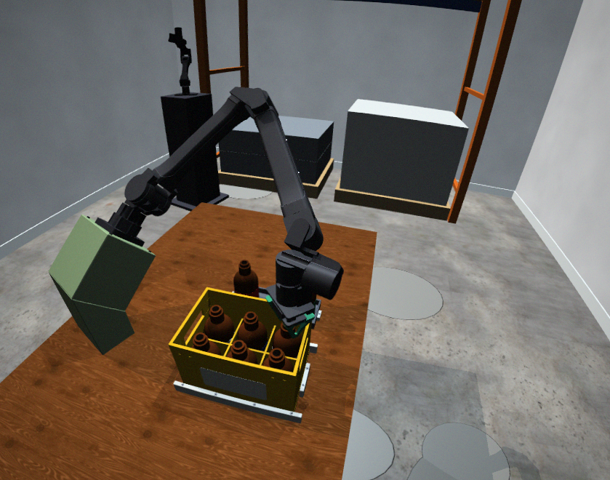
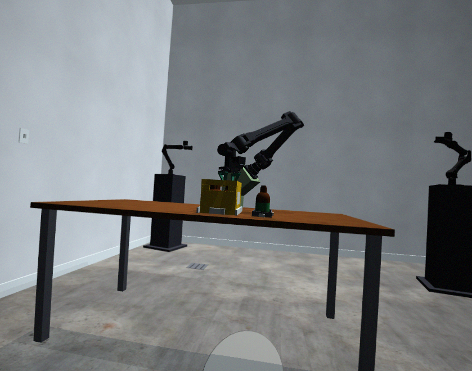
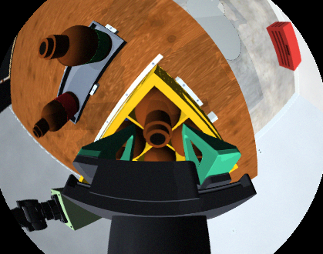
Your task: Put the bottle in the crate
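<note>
Right now my hand is 70 mm to the left of the crate, 70 mm past it and 70 mm above it. Round my hand: tray (160 mm to the left, 140 mm below, 140 mm behind).
</note>
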